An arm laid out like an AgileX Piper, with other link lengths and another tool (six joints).
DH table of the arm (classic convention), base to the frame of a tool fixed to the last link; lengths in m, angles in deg. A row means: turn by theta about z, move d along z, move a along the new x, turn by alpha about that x. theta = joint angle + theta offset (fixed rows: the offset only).
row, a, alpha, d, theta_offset
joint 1, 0, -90, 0.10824, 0
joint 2, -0.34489, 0, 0, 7.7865
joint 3, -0.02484, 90, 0, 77.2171
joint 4, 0, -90, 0.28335, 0
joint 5, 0, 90, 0, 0
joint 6, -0.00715, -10.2, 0.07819, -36.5
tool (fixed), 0, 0, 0.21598, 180
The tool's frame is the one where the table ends.
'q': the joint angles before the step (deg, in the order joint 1, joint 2, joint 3, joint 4, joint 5, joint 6). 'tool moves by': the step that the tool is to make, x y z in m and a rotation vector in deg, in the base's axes. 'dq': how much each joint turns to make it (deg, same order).
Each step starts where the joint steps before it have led.
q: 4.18 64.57 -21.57 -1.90 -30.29 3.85
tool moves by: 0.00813 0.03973 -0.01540 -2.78 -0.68 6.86
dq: 2.98 6.01 0.00 -5.51 -6.47 0.98
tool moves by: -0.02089 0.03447 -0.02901 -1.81 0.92 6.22
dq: 3.31 2.47 4.09 -3.16 -5.42 -0.13
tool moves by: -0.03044 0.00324 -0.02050 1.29 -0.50 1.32
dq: 0.54 0.32 7.71 0.23 -8.87 -0.28
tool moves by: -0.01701 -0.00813 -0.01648 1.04 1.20 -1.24
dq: 0.00 0.20 4.66 1.80 -3.91 -0.19
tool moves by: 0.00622 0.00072 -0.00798 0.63 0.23 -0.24
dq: -0.01 4.37 0.26 0.58 -4.55 -0.17
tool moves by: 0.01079 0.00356 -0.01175 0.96 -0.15 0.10
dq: 0.00 7.62 0.00 0.29 -8.01 -0.21
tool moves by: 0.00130 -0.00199 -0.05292 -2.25 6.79 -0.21
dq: 0.00 8.55 0.01 0.50 -1.32 -1.20
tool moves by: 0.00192 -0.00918 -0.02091 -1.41 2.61 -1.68
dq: 0.02 3.06 -0.06 2.02 -0.06 -1.09
